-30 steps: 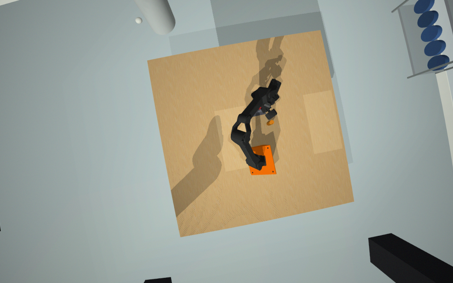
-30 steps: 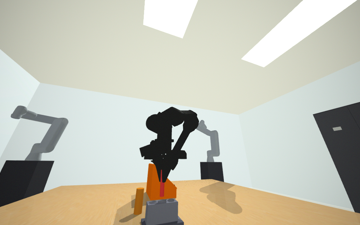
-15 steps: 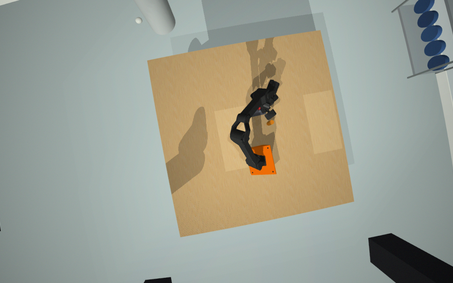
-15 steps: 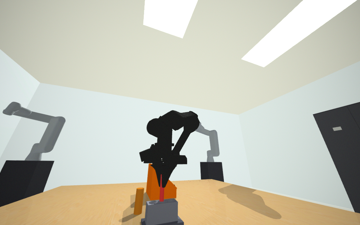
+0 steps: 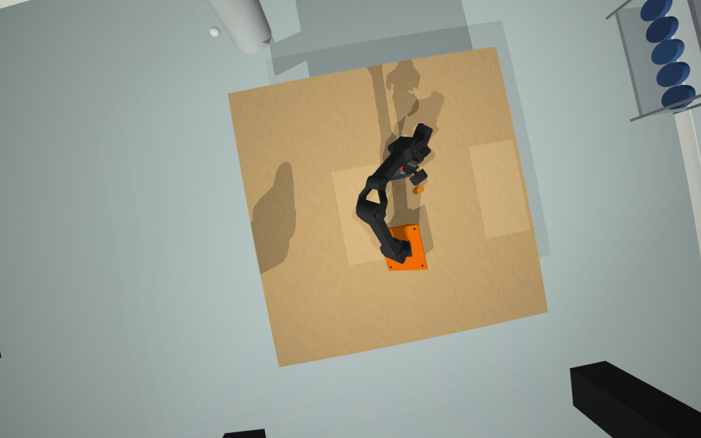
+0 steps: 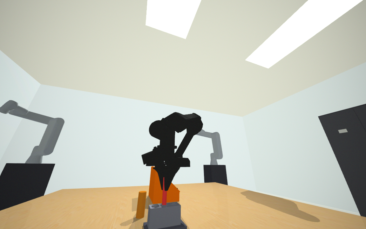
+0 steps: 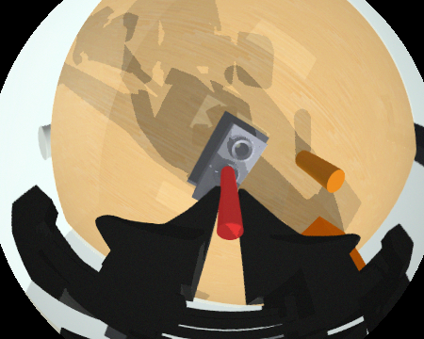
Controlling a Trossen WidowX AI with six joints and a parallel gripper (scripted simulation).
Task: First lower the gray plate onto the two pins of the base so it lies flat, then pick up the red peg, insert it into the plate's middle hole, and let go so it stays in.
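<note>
Right now the red peg is right at my gripper tip. Round my gripper tip: gray base: 10 mm to the left, 90 mm below; orange cylinder: 100 mm behind, 70 mm to the right, 60 mm below; gray plate: 50 mm below.
</note>
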